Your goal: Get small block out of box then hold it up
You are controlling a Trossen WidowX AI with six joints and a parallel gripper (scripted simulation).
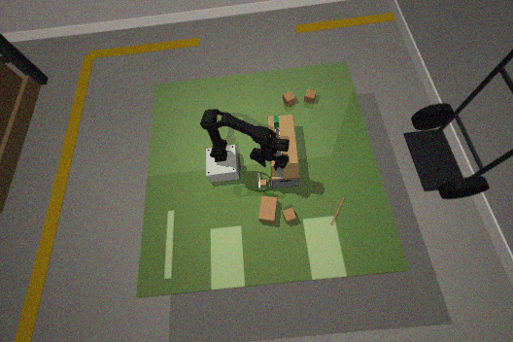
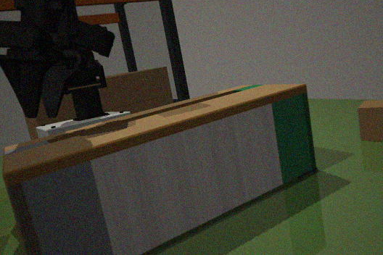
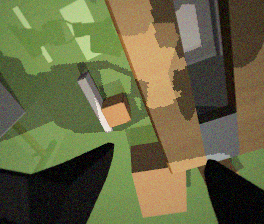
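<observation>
Right now the small tan block is 14 cm below my gripper tip, 5 cm behind it and 2 cm to the right of it. Round my gripper tip: long box (14 cm to the left, 9 cm below, 4 cm ahead); then thin stick (32 cm ahead, 21 cm to the right, 15 cm below).
</observation>
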